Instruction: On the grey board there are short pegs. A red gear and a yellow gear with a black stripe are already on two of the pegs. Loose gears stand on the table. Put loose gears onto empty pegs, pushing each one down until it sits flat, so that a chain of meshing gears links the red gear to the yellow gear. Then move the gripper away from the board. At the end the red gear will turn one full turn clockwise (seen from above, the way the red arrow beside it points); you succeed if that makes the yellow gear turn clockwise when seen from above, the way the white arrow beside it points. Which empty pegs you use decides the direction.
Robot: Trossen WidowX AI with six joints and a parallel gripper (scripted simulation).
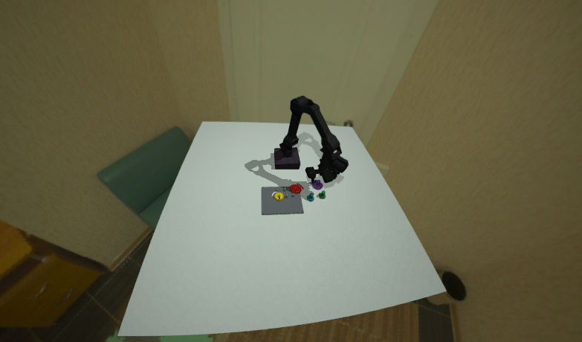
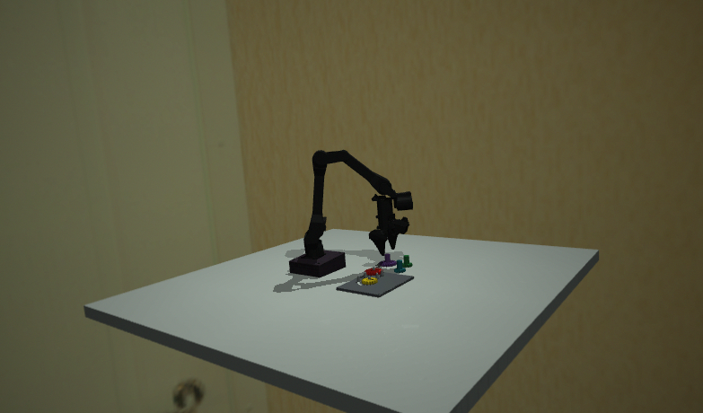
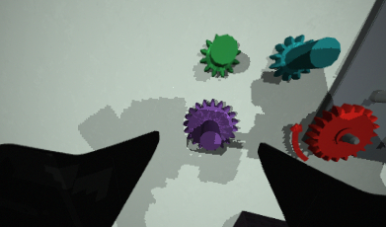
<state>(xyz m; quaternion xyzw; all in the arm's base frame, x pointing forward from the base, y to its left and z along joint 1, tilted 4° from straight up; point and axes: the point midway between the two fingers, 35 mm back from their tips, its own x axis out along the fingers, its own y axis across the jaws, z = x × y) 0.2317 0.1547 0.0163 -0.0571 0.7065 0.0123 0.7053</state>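
The purple gear is 30 mm below my gripper tip. Round my gripper tip: red gear: 20 mm ahead, 140 mm to the right, 30 mm below; then green gear: 70 mm ahead, 30 mm below; then teal gear: 80 mm ahead, 70 mm to the right, 30 mm below.
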